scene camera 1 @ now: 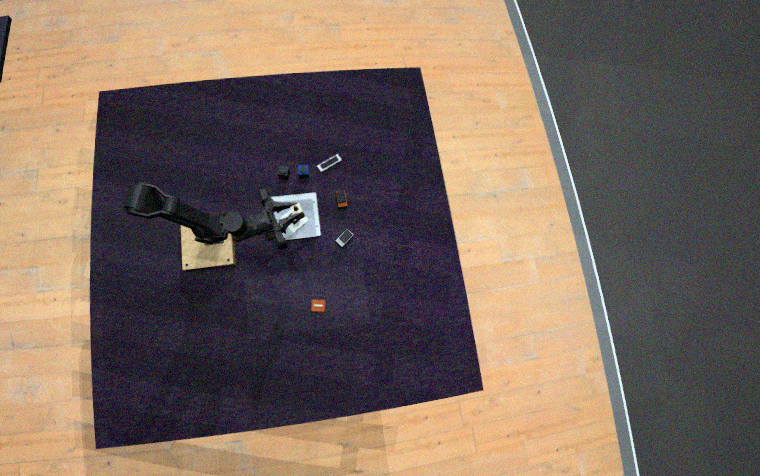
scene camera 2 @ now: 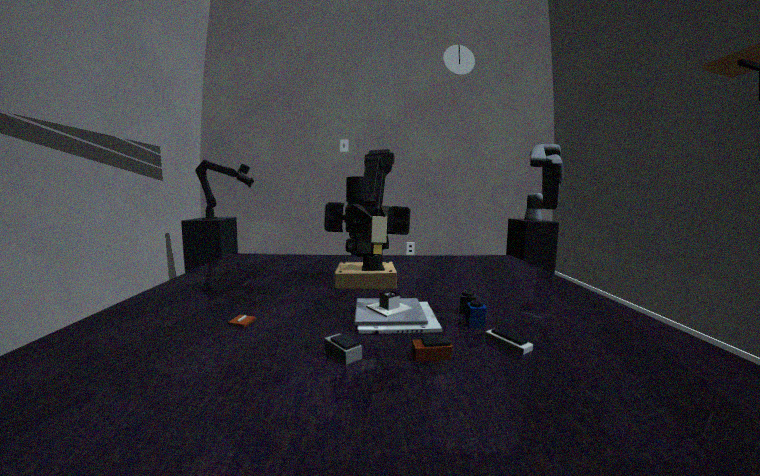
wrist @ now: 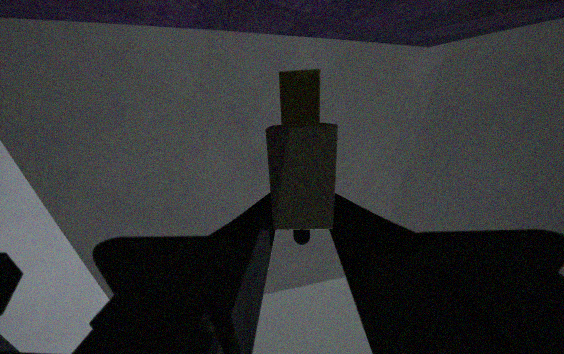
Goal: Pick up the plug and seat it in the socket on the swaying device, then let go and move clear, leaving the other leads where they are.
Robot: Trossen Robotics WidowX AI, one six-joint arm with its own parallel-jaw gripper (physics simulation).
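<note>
My gripper (scene camera 1: 294, 213) (scene camera 2: 379, 223) (wrist: 300, 198) is shut on the plug (scene camera 2: 379, 229) (wrist: 303, 175), a cream block with a yellow tip (scene camera 2: 377, 248) (wrist: 300, 97). In scene camera 2 the tip points down, well above the table. The device (scene camera 1: 314, 217) (scene camera 2: 392, 319) is a flat grey and white slab. It bears a cream square plate (scene camera 1: 297, 225) (scene camera 2: 374, 307) with a small grey block, the socket (scene camera 2: 387, 301), on top. In scene camera 1 the gripper overlaps the device and hides the socket. The plug is apart from the socket in scene camera 2.
Near the device are a black block (scene camera 1: 283, 173) (scene camera 2: 466, 302), a blue block (scene camera 1: 303, 171) (scene camera 2: 476, 316), a long white piece (scene camera 1: 329, 162), a brown-orange block (scene camera 1: 342, 199) (scene camera 2: 431, 350) and a grey block (scene camera 1: 344, 238) (scene camera 2: 343, 348). A flat orange piece (scene camera 1: 318, 309) (scene camera 2: 236, 321) lies farther off.
</note>
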